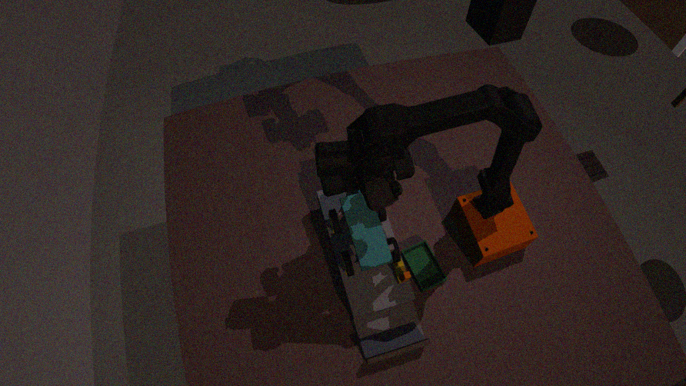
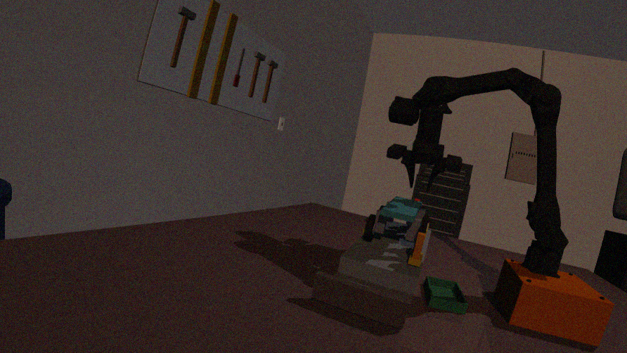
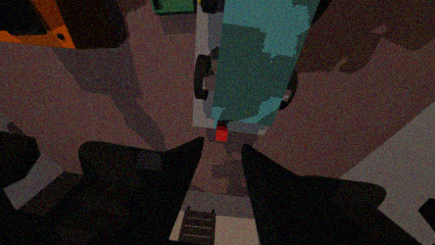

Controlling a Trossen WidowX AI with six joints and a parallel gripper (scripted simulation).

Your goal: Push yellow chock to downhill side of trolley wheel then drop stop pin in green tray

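My gripper tip is 60 mm above the red-headed stop pin and 20 mm to the left of it. The rest, counted from my gripper tip: grey ramp 150 mm below, 90 mm to the left, 30 mm ahead; yellow chock 190 mm to the left, 110 mm below, 20 mm behind; trolley 90 mm to the left, 80 mm below, 30 mm ahead.
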